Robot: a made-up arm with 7 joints. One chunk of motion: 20 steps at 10 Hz.
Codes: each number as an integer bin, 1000 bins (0 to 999) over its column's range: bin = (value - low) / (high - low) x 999, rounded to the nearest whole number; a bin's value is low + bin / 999 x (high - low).
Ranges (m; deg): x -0.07..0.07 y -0.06..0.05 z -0.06..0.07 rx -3..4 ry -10..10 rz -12..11
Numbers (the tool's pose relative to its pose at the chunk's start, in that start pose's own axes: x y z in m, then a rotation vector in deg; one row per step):
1: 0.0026 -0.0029 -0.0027 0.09 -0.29 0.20
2: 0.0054 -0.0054 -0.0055 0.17 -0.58 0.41
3: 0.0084 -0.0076 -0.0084 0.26 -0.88 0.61
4: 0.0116 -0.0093 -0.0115 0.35 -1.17 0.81
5: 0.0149 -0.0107 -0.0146 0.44 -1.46 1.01
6: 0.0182 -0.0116 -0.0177 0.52 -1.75 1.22
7: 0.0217 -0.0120 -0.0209 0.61 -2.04 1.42
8: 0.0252 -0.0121 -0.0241 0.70 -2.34 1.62
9: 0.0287 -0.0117 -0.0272 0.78 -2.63 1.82
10: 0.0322 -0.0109 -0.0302 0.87 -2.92 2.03
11: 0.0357 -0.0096 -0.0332 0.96 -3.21 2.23
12: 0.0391 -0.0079 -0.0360 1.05 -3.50 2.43
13: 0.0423 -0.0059 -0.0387 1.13 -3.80 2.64
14: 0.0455 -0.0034 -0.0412 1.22 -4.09 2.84
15: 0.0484 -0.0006 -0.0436 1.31 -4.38 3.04
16: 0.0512 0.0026 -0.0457 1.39 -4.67 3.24
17: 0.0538 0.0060 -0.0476 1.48 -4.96 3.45
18: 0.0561 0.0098 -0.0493 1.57 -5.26 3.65
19: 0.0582 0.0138 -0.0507 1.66 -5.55 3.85
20: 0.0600 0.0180 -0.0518 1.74 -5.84 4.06
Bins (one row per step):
1: 518 519 440 441 485 530
2: 538 496 419 452 471 539
3: 559 476 397 465 456 548
4: 582 460 373 478 441 556
5: 606 448 349 491 427 565
6: 629 440 325 502 412 574
7: 654 436 300 515 398 583
8: 679 435 276 528 383 592
9: 704 439 252 539 368 600
10: 729 446 229 552 354 609
11: 754 458 206 565 339 618
12: 779 473 184 578 325 627
13: 801 491 164 589 310 636
14: 824 514 144 602 295 645
15: 845 539 126 615 281 653
16: 865 569 110 627 266 662
17: 883 599 95 639 252 671
18: 900 634 82 652 237 680
19: 915 670 71 665 222 688
20: 928 708 63 676 208 698

